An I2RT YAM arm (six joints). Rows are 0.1 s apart.
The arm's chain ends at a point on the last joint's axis. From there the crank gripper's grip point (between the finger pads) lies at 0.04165 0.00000 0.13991 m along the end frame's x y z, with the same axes.
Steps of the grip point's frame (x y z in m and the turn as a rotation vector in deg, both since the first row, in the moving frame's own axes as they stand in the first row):
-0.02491, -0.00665, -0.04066, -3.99, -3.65, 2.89
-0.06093, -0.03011, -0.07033, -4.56, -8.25, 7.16
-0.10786, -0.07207, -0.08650, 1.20, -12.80, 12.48
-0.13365, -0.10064, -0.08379, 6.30, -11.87, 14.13
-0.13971, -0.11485, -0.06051, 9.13, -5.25, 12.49
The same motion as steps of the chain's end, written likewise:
-0.01563, -0.01834, -0.04261, -3.99, -3.65, 2.89
-0.03948, -0.04532, -0.07419, -4.56, -8.25, 7.16
-0.07542, -0.07464, -0.09225, 1.20, -12.80, 12.48
-0.10496, -0.09162, -0.08900, 6.30, -11.87, 14.13
-0.12832, -0.10012, -0.06265, 9.13, -5.25, 12.49

